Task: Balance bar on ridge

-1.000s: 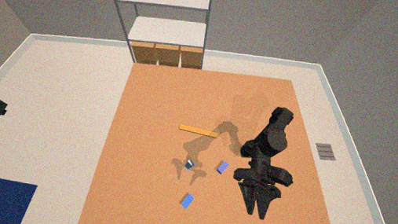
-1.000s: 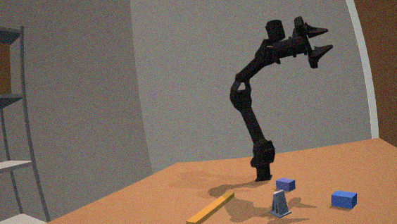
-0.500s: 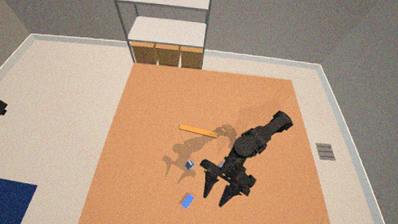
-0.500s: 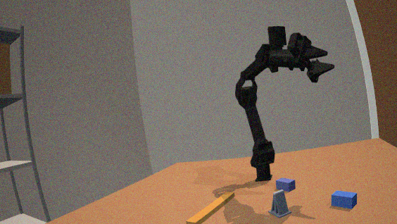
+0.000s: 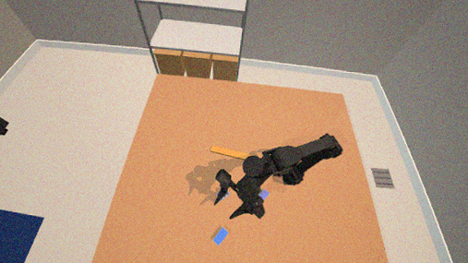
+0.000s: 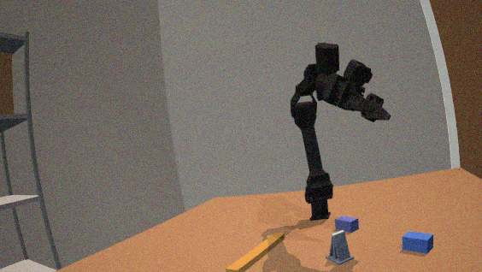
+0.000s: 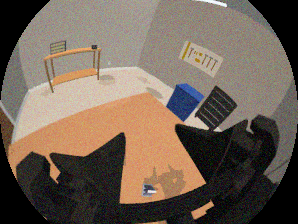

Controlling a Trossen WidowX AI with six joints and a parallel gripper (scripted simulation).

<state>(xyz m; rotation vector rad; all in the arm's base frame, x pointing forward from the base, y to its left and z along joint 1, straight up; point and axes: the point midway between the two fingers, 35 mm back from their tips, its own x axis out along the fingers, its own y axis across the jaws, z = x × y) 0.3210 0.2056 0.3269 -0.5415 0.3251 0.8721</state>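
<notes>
My gripper tip is now 340 mm to the left of the long orange bar, 300 mm above it and 40 mm past it. From my gripper tip the other things lie so: blue block 290 mm below, 60 mm to the left, 10 mm behind.
</notes>
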